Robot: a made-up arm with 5 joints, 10 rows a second.
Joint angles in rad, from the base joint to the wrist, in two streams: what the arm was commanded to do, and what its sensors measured. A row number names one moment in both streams.
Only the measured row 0 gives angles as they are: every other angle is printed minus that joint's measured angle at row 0.
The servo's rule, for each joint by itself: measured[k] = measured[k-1] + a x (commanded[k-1-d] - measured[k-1]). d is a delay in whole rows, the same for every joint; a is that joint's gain. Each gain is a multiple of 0.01, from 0.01 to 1. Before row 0 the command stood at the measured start. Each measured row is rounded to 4 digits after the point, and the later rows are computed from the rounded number. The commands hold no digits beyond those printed.
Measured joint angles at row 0:
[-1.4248 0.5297 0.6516 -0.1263 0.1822]
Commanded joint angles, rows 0 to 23:
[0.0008 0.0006 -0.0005 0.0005 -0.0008]
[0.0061 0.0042 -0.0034 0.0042 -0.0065]
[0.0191 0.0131 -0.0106 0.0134 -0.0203]
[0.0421 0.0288 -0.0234 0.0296 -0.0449]
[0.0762 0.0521 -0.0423 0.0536 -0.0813]
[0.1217 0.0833 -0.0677 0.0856 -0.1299]
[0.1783 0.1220 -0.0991 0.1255 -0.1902]
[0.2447 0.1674 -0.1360 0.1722 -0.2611]
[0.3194 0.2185 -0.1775 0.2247 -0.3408]
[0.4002 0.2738 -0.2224 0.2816 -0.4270]
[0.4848 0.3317 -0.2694 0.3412 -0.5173]
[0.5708 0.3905 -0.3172 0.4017 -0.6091]
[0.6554 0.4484 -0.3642 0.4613 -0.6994]
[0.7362 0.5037 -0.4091 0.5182 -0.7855]
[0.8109 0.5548 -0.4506 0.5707 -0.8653]
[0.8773 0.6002 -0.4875 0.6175 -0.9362]
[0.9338 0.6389 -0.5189 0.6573 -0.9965]
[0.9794 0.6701 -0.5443 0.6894 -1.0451]
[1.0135 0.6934 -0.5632 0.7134 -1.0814]
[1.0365 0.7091 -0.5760 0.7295 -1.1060]
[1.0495 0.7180 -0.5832 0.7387 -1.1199]
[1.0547 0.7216 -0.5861 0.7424 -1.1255]
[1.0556 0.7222 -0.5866 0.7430 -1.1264]
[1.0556 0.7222 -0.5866 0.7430 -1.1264]
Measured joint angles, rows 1 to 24:
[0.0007 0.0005 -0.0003 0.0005 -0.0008]
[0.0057 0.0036 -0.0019 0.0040 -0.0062]
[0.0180 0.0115 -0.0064 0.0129 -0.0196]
[0.0402 0.0259 -0.0152 0.0288 -0.0436]
[0.0733 0.0476 -0.0293 0.0524 -0.0794]
[0.1178 0.0772 -0.0493 0.0839 -0.1274]
[0.1735 0.1144 -0.0752 0.1234 -0.1871]
[0.2390 0.1584 -0.1068 0.1698 -0.2574]
[0.3130 0.2083 -0.1436 0.2220 -0.3366]
[0.3932 0.2627 -0.1846 0.2786 -0.4225]
[0.4775 0.3200 -0.2287 0.3381 -0.5126]
[0.5633 0.3785 -0.2747 0.3985 -0.6043]
[0.6480 0.4365 -0.3212 0.4582 -0.6946]
[0.7291 0.4923 -0.3669 0.5152 -0.7810]
[0.8044 0.5442 -0.4104 0.5679 -0.8611]
[0.8715 0.5907 -0.4505 0.6150 -0.9324]
[0.9288 0.6307 -0.4861 0.6552 -0.9933]
[0.9754 0.6634 -0.5164 0.6877 -1.0425]
[1.0105 0.6883 -0.5407 0.7121 -1.0795]
[1.0344 0.7056 -0.5591 0.7286 -1.1047]
[1.0483 0.7159 -0.5716 0.7382 -1.1191]
[1.0542 0.7206 -0.5791 0.7422 -1.1252]
[1.0555 0.7219 -0.5830 0.7430 -1.1263]
[1.0556 0.7221 -0.5849 0.7430 -1.1264]
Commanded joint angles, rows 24 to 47:
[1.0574 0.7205 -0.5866 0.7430 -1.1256]
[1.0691 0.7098 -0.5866 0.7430 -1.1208]
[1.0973 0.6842 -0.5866 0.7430 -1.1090]
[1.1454 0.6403 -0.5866 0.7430 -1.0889]
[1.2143 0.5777 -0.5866 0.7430 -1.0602]
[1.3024 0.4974 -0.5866 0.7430 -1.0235]
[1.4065 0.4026 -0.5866 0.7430 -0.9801]
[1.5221 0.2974 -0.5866 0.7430 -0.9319]
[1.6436 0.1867 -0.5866 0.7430 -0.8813]
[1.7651 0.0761 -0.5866 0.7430 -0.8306]
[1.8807 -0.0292 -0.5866 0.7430 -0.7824]
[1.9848 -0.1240 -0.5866 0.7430 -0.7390]
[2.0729 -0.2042 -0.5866 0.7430 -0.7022]
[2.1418 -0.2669 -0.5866 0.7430 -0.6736]
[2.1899 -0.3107 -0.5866 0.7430 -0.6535]
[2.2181 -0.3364 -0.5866 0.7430 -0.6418]
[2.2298 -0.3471 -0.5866 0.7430 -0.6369]
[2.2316 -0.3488 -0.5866 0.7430 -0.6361]
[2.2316 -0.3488 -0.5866 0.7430 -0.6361]
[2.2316 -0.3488 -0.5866 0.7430 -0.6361]
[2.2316 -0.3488 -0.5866 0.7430 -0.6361]
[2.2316 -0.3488 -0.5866 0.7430 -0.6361]
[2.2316 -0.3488 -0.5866 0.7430 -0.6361]
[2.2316 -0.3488 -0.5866 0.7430 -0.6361]
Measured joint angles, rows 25 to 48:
[1.0573 0.7208 -0.5858 0.7430 -1.1256]
[1.0682 0.7117 -0.5862 0.7430 -1.1210]
[1.0950 0.6889 -0.5864 0.7430 -1.1096]
[1.1414 0.6486 -0.5865 0.7430 -1.0899]
[1.2085 0.5898 -0.5866 0.7430 -1.0617]
[1.2949 0.5131 -0.5866 0.7430 -1.0254]
[1.3976 0.4214 -0.5866 0.7430 -0.9824]
[1.5121 0.3185 -0.5866 0.7430 -0.9344]
[1.6331 0.2091 -0.5866 0.7430 -0.8840]
[1.7545 0.0987 -0.5866 0.7430 -0.8333]
[1.8706 -0.0075 -0.5866 0.7430 -0.7849]
[1.9757 -0.1042 -0.5866 0.7430 -0.7413]
[2.0651 -0.1872 -0.5866 0.7430 -0.7042]
[2.1357 -0.2534 -0.5866 0.7430 -0.6751]
[2.1856 -0.3010 -0.5866 0.7430 -0.6546]
[2.2155 -0.3304 -0.5866 0.7430 -0.6424]
[2.2287 -0.3443 -0.5866 0.7430 -0.6372]
[2.2314 -0.3480 -0.5866 0.7430 -0.6362]
[2.2316 -0.3487 -0.5866 0.7430 -0.6361]
[2.2316 -0.3488 -0.5866 0.7430 -0.6361]
[2.2316 -0.3488 -0.5866 0.7430 -0.6361]
[2.2316 -0.3488 -0.5866 0.7430 -0.6361]
[2.2316 -0.3488 -0.5866 0.7430 -0.6361]
[2.2316 -0.3488 -0.5866 0.7430 -0.6361]

